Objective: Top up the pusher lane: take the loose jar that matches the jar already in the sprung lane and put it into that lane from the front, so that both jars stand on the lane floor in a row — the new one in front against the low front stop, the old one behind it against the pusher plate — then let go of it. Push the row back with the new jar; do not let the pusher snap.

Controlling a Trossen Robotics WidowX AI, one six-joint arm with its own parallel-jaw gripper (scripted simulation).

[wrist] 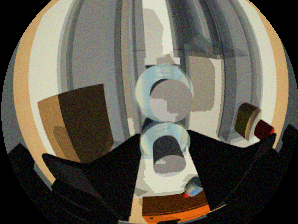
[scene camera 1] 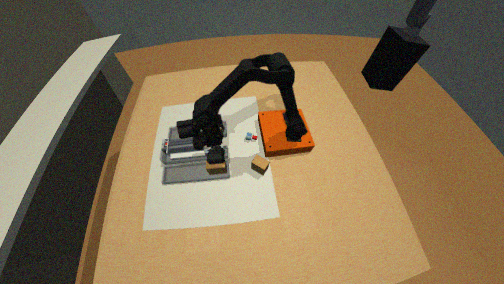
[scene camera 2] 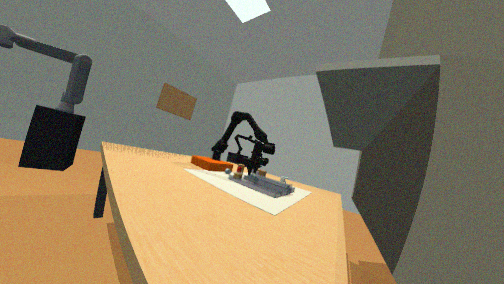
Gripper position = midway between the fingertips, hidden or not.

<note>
In view: my gripper (wrist: 163,136), a pale jar (wrist: 164,144) and a pale jar (wrist: 164,92).
</note>
